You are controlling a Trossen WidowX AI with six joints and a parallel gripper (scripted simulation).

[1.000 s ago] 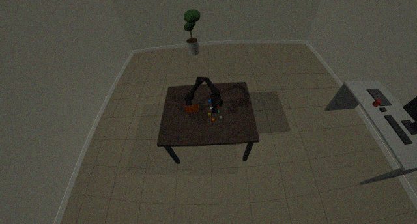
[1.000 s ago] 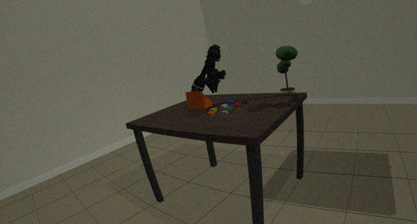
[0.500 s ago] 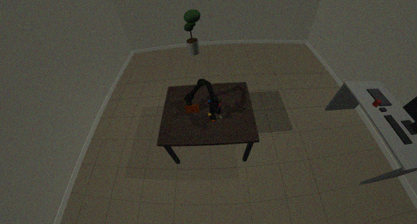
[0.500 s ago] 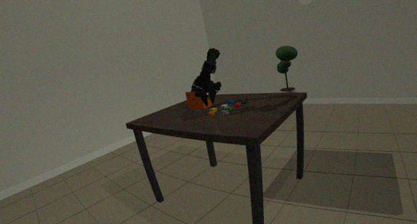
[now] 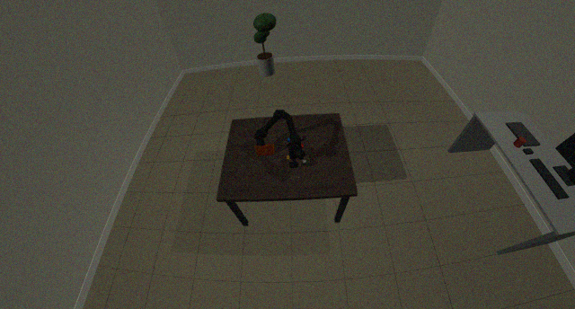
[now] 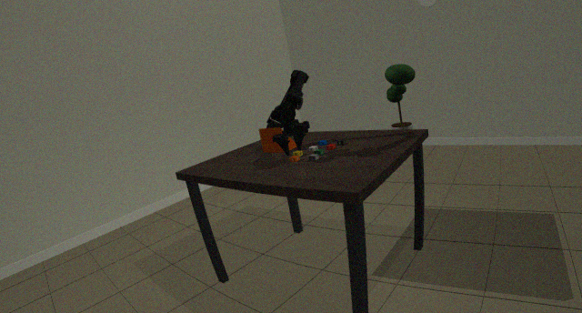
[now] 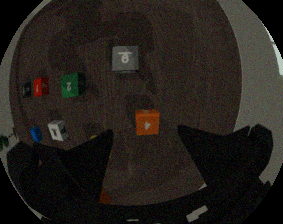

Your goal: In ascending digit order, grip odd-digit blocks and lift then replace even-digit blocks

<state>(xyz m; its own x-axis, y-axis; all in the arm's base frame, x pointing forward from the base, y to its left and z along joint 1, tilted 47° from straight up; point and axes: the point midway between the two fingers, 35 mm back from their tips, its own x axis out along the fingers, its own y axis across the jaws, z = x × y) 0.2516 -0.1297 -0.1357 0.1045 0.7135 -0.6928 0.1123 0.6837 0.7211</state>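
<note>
The orange block lies 2 cm below my gripper tip. From my gripper tip the other things lie so: green block 10 cm to the left, 7 cm ahead, 2 cm below; then yellow block 8 cm to the left, 3 cm behind, 2 cm below; then grey block 9 cm ahead, 2 cm below, 1 cm to the left.
</note>
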